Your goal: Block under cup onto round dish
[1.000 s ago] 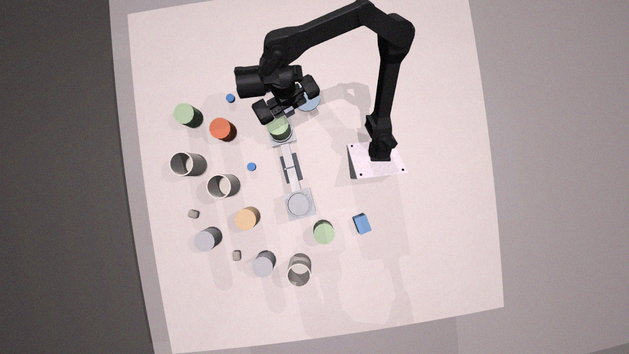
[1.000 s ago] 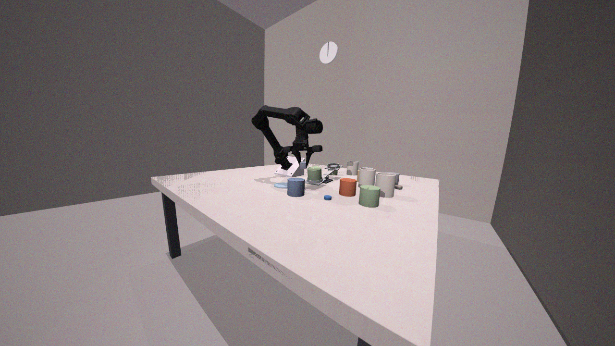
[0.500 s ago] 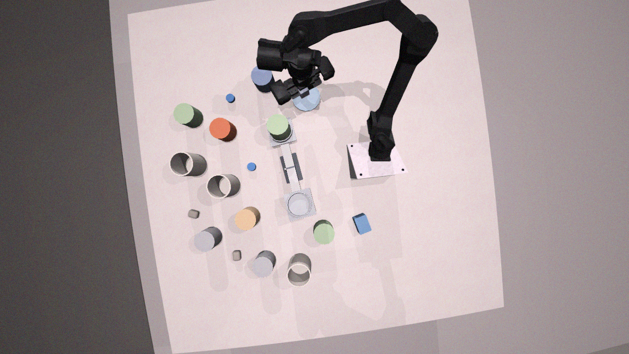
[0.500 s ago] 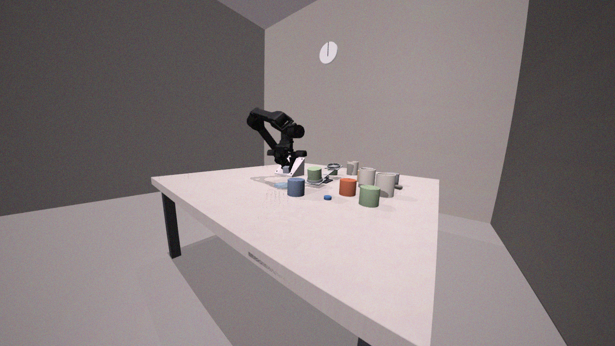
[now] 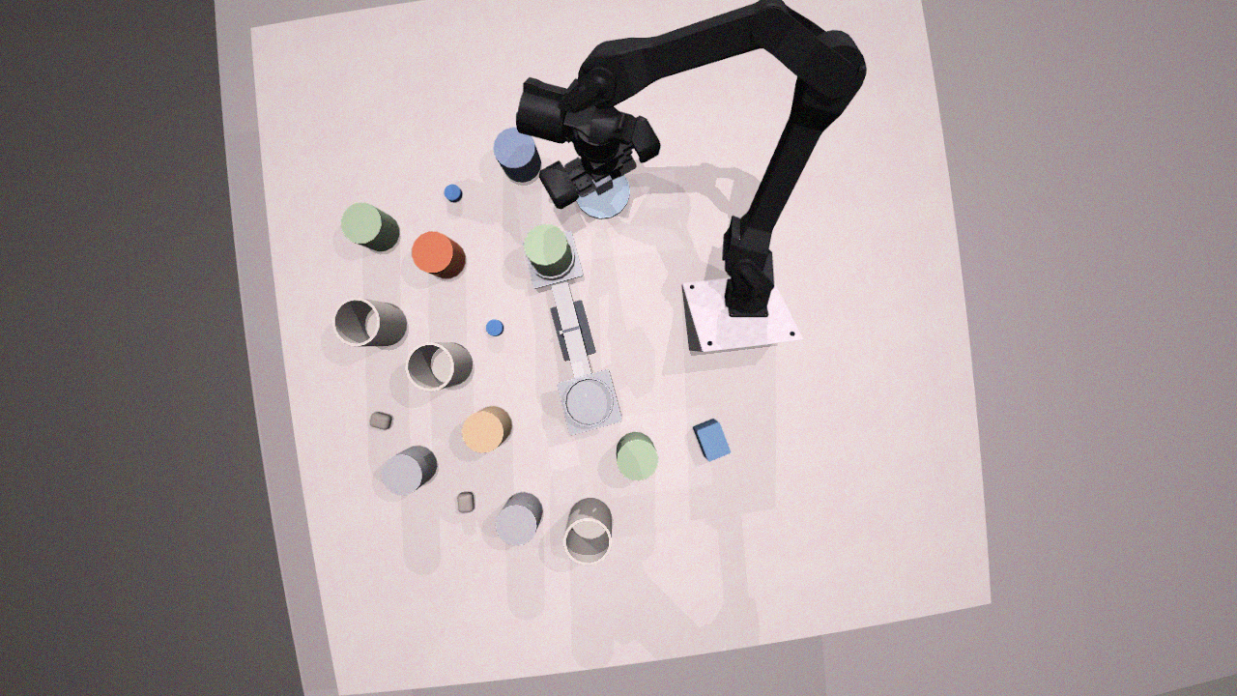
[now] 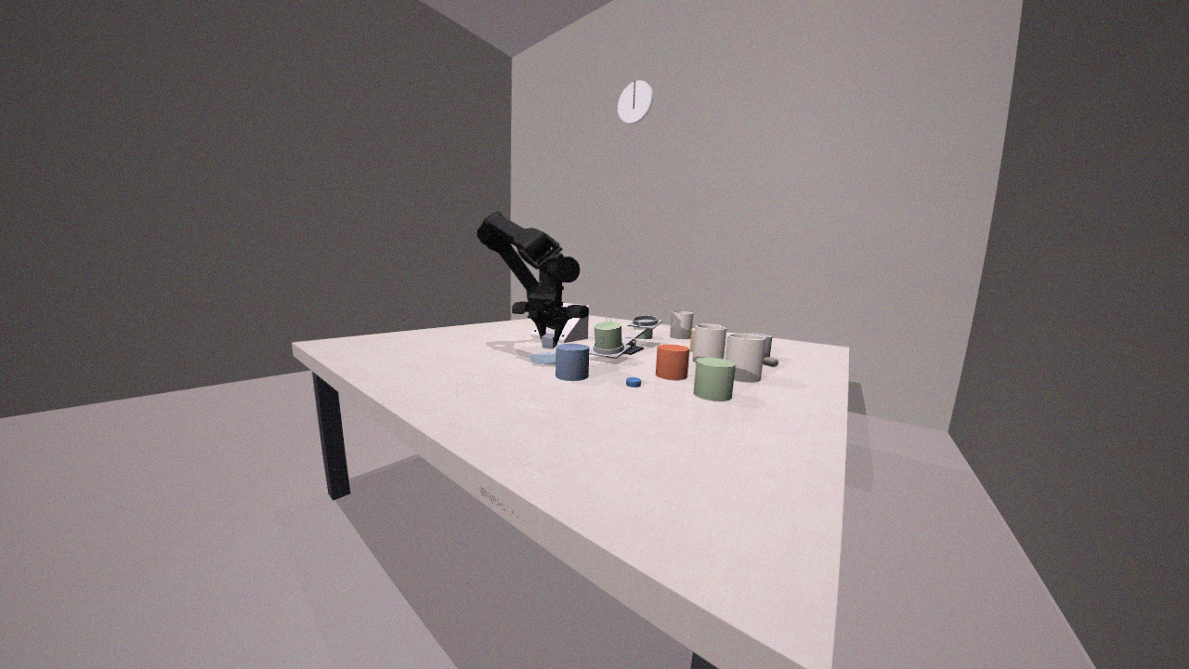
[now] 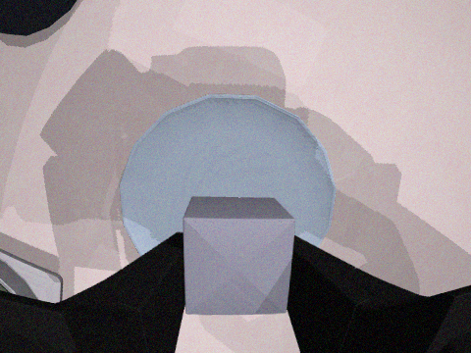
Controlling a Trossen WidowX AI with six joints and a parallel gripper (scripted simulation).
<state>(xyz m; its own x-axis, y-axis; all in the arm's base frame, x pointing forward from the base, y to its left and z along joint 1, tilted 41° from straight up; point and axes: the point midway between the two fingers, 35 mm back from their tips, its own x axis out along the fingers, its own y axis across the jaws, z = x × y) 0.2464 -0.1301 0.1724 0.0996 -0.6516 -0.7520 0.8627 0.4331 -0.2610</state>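
The round light-blue dish lies 40 mm below my gripper tip. Also, from my gripper tip: tan cup 450 mm to the left, 190 mm ahead, 10 mm below; orange cup 280 mm ahead, 140 mm to the left, 10 mm below; small balance 260 mm to the left, 50 mm ahead.
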